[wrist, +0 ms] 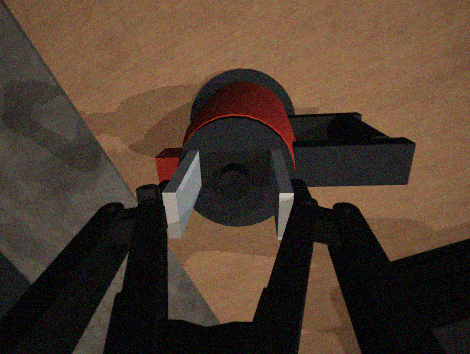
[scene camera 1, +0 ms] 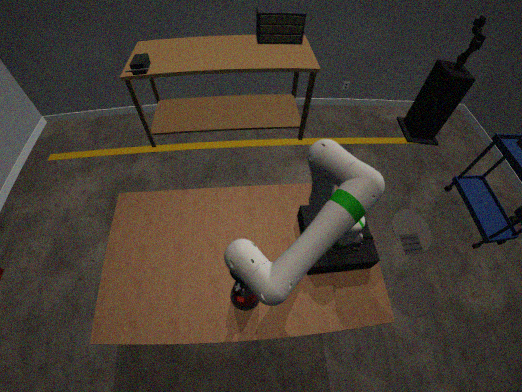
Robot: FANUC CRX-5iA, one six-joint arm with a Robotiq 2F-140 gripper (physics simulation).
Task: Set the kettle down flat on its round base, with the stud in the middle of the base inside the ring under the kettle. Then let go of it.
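Note:
The kettle (scene camera 1: 240, 300) (wrist: 243, 100) has a red body, a dark round lid with a small knob, a red spout and a dark handle that points right in the wrist view. It stands on the round dark base (wrist: 240, 75), whose far edge shows behind the body. The kettle looks upright; the stud and the ring are hidden under it. My gripper (wrist: 235, 168) is open above the lid, its two light finger pads apart on either side of the knob, with nothing between them. In the scene view the arm partly hides the kettle and the gripper.
The kettle stands near the front edge of the wooden table top (scene camera 1: 165, 240). The arm's dark mount (scene camera 1: 345, 260) is at its right. Behind are a workbench (scene camera 1: 215, 55) with a dark rack, a black pedestal (scene camera 1: 437, 95) and a blue cart (scene camera 1: 482, 207) at the right.

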